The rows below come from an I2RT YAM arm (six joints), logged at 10 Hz.
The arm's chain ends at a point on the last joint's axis. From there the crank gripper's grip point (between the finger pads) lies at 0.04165 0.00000 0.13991 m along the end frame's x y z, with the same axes.
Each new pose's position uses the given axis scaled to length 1; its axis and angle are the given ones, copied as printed.
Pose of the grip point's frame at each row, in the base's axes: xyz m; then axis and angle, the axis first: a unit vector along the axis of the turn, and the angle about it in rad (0 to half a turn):
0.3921 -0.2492 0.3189 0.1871 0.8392 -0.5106 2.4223
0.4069 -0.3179 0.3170 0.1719 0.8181 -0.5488 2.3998
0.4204 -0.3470 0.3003 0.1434 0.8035 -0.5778 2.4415
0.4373 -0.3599 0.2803 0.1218 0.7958 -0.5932 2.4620
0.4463 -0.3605 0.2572 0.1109 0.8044 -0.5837 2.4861
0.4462 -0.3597 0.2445 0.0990 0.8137 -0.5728 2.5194
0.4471 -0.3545 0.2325 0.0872 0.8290 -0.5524 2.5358
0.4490 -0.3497 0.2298 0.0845 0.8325 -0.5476 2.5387
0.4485 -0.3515 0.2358 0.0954 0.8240 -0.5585 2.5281
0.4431 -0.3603 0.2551 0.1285 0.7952 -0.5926 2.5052
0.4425 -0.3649 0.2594 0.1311 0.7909 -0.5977 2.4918
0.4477 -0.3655 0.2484 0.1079 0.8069 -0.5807 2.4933
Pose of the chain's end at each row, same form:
0.3669 -0.1243 0.3902 0.1871 0.8392 -0.5106 2.4223
0.3811 -0.1873 0.3768 0.1719 0.8181 -0.5488 2.3998
0.3988 -0.2124 0.3525 0.1434 0.8035 -0.5778 2.4415
0.4166 -0.2234 0.3278 0.1218 0.7958 -0.5932 2.4620
0.4260 -0.2251 0.3079 0.1109 0.8044 -0.5837 2.4861
0.4273 -0.2256 0.2990 0.0990 0.8137 -0.5728 2.5194
0.4270 -0.2232 0.2930 0.0872 0.8290 -0.5524 2.5358
0.4285 -0.2191 0.2917 0.0845 0.8325 -0.5476 2.5387
0.4290 -0.2193 0.2947 0.0954 0.8240 -0.5585 2.5281
0.4285 -0.2237 0.3044 0.1285 0.7952 -0.5926 2.5052
0.4271 -0.2277 0.3068 0.1311 0.7909 -0.5977 2.4918
0.4276 -0.2305 0.3001 0.1079 0.8069 -0.5807 2.4933

